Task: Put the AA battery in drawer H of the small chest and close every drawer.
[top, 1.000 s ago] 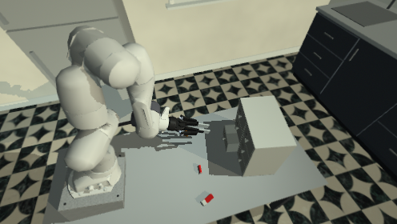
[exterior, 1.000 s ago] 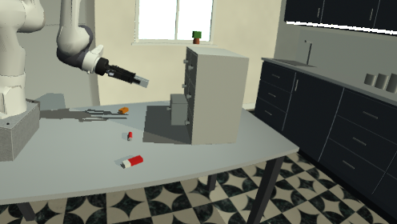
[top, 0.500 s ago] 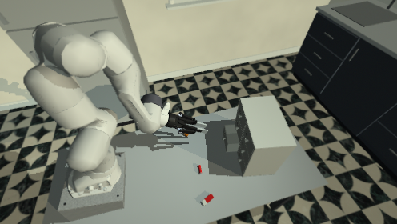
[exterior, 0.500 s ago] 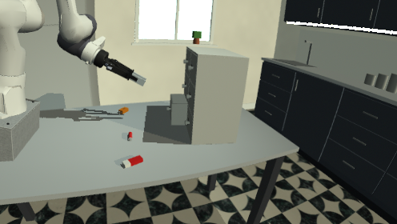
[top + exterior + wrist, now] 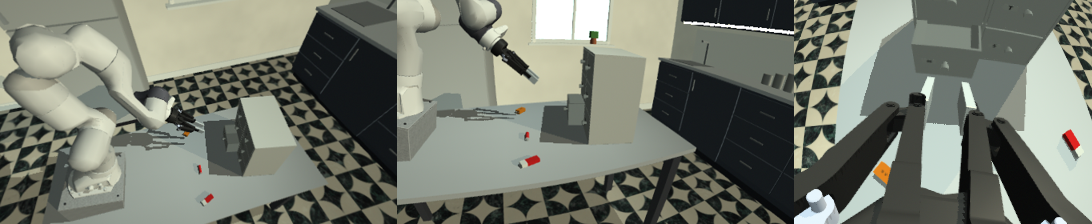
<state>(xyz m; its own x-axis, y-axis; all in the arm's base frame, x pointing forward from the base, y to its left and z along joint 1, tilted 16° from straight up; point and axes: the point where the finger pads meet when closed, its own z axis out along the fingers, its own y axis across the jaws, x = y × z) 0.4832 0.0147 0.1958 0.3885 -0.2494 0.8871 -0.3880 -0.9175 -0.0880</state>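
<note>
The AA battery is 70 mm behind my hand, 140 mm to the right of it and 200 mm below it. From my hand the other things lie so: drawer marked H (230 mm ahead, 90 mm to the right, 180 mm below); red-and-white block (110 mm behind, 310 mm to the right, 200 mm below); orange piece (40 mm behind, 110 mm to the left, 200 mm below).
</note>
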